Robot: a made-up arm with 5 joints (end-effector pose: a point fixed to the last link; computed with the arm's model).
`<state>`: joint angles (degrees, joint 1 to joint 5).
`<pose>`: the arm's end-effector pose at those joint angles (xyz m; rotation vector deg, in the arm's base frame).
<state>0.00 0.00 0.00 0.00 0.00</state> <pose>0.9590 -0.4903 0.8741 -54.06 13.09 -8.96</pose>
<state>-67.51 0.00 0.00 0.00 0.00</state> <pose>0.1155 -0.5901 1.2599 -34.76 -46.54 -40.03</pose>
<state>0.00 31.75 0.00 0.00 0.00</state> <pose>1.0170 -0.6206 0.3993 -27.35 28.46 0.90</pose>
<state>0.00 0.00 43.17 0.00 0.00</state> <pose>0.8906 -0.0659 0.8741 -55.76 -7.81 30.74</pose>
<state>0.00 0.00 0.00 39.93 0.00</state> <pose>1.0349 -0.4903 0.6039 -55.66 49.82 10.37</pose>
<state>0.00 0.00 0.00 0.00 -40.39</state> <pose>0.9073 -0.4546 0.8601 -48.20 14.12 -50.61</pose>
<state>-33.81 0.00 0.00 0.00 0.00</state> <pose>0.5954 -0.5400 1.1960 -45.88 -16.93 -25.09</pose>
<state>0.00 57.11 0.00 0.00 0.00</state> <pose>0.9683 -0.5538 0.0102 -5.31 39.50 8.63</pose>
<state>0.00 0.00 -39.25 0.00 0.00</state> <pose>0.7507 -0.8230 0.8741 -47.82 31.34 -44.99</pose>
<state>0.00 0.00 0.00 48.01 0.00</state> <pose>1.0266 -0.4903 0.5467 -55.42 57.22 14.43</pose>
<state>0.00 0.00 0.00 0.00 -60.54</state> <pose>0.8944 -0.4271 0.8480 -43.46 14.20 -71.15</pose>
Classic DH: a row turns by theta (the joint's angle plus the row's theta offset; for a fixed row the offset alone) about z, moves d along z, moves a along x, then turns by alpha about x. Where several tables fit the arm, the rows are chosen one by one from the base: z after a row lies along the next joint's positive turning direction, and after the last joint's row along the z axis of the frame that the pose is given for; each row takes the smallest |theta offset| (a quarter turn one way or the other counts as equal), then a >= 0, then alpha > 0; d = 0 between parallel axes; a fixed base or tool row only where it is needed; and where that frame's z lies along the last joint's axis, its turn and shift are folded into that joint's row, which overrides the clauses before.
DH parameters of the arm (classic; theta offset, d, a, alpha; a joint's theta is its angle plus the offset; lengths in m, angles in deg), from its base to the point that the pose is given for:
base (fixed): 5.63 0.4563 0.1928 -87.55
joint 1: -87.31 -0.0615 -0.0553 -66.75
joint 2: 86.69 0.0119 0.3774 91.5
joint 3: 61.02 0.2364 0.2368 -90
joint 4: 2.92 -0.1465 0.3493 65.13
joint 5: -26.46 0.3922 0.0145 -31.41
tool (fixed): 18.62 -0.1769 0 0

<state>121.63 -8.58 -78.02 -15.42 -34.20</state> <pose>0.7475 -0.6678 0.0323 -160.38 55.63 -33.26</pose>
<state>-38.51 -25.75 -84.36 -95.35 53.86</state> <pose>-0.2570 -0.1094 0.9121 -93.24 -29.98 -123.61</pose>
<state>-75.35 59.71 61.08 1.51 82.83</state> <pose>0.3121 -0.2045 1.1932 -75.46 -110.93 98.36</pose>
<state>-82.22 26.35 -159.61 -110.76 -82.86</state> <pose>0.0980 -0.4960 0.7036 7.74 1.59 109.71</pose>
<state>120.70 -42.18 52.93 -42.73 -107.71</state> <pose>0.4993 0.3374 0.0393 -60.40 62.97 -20.45</pose>
